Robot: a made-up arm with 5 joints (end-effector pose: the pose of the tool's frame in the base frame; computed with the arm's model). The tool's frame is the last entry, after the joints. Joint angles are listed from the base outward.
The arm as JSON. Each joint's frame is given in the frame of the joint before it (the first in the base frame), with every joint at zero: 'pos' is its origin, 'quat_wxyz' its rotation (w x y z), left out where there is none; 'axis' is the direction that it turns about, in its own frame. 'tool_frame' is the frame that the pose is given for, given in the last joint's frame.
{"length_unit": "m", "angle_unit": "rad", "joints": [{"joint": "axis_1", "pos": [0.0, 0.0, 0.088], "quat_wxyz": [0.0, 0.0, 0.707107, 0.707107], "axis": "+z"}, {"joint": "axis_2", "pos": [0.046, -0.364, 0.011], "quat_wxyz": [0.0, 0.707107, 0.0, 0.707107], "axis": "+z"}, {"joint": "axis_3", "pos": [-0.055, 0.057, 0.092], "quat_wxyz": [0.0, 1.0, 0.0, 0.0], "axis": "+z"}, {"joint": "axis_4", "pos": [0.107, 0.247, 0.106], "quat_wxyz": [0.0, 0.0, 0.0, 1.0], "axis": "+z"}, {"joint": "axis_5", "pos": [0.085, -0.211, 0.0], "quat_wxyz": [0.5, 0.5, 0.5, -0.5], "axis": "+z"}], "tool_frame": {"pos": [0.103, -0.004, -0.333], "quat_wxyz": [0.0, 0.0, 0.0, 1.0]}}
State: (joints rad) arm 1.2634 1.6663 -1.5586 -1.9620 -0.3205
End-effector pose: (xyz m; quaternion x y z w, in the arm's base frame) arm -0.6490 -0.0814 0.0168 0.3347 0.5646 -0.4137 0.6309
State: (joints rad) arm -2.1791 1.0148 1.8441 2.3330 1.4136
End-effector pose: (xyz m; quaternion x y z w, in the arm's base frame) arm 0.0099 0.0072 0.0314 -0.3579 0.2936 -0.6709 0.5793
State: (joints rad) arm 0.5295 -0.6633 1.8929 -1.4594 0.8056
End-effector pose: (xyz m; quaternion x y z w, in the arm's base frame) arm -0.4879 -0.1858 -0.5354 0.5504 0.0082 0.1974 0.8112
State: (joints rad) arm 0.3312 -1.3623 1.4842 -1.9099 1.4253
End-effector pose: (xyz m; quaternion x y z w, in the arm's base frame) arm -0.3269 -0.1310 -0.7061 0.4330 -0.1798 0.5192 0.7146
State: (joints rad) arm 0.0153 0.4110 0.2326 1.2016 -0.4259
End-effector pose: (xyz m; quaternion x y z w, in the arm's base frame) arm -0.1282 0.1709 -0.1769 0.4771 0.1100 -0.1879 0.8514
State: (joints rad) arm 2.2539 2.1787 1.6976 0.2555 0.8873
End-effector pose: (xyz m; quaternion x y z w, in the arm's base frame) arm -0.0915 0.0193 0.2916 0.3415 0.8312 0.2750 0.3417
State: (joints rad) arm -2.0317 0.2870 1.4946 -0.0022 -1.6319
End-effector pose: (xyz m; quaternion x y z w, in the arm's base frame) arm 0.2269 -0.1305 0.1764 0.7146 -0.2622 0.0140 0.6483
